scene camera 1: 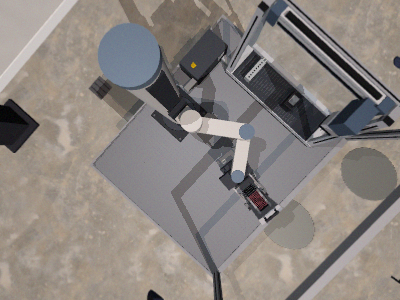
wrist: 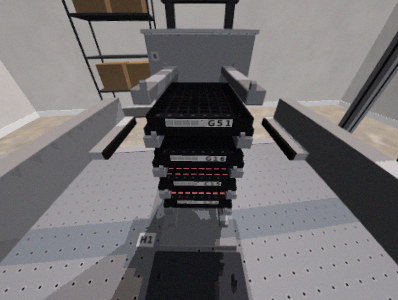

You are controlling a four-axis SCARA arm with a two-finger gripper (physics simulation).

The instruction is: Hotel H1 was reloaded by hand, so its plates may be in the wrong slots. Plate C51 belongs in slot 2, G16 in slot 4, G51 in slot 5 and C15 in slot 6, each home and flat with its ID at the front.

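Places are measured from the arm's base along level axes (x right, y ahead, z up), in metres.
Pixels of known places: gripper, fingertip midpoint: point(scene camera 1: 252, 193) point(wrist: 199, 110).
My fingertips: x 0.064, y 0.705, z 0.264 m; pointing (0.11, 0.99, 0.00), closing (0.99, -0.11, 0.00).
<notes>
Behind a point stands the place of what it marks.
Hotel H1 point(scene camera 1: 270, 215) @(x 0.083, y 0.844, z 0.323 m) point(wrist: 200, 50) @(x 0.079, y 0.824, z 0.300 m) stands upright, its front facing my gripper. Plate G51 point(scene camera 1: 257, 199) @(x 0.068, y 0.755, z 0.256 m) point(wrist: 200, 123) @(x 0.064, y 0.698, z 0.257 m) lies flat on the ledges below the topmost pair, which look like slots 5 and 6; the topmost pair is bare. Plate G16 point(wrist: 197, 158) @(x 0.061, y 0.698, z 0.222 m) is one level below. Under it is a plate with a dim label that looks like C15 point(wrist: 197, 183) @(x 0.061, y 0.698, z 0.187 m), at what looks like slot 3. The lowest plate point(wrist: 197, 202) @(x 0.061, y 0.698, z 0.151 m) looks to be in slot 2; its label is too small to read surely. My gripper point(scene camera 1: 248, 189) @(x 0.064, y 0.705, z 0.264 m) point(wrist: 199, 110) @(x 0.064, y 0.705, z 0.264 m) is open and empty, fingers either side of G51, apart from it.
The H1 sign point(wrist: 146, 240) @(x -0.034, y 0.715, z 0.013 m) is at the hotel's foot, beside a dark flat base piece point(wrist: 197, 275) @(x 0.055, y 0.643, z 0.073 m). A dark box with a yellow mark point(scene camera 1: 205, 52) @(x -0.417, y -0.117, z 0.128 m) stands near the arm's column. A framed unit with a black deck point(scene camera 1: 272, 82) @(x -0.601, y 0.350, z 0.060 m) stands at the upper right.
</notes>
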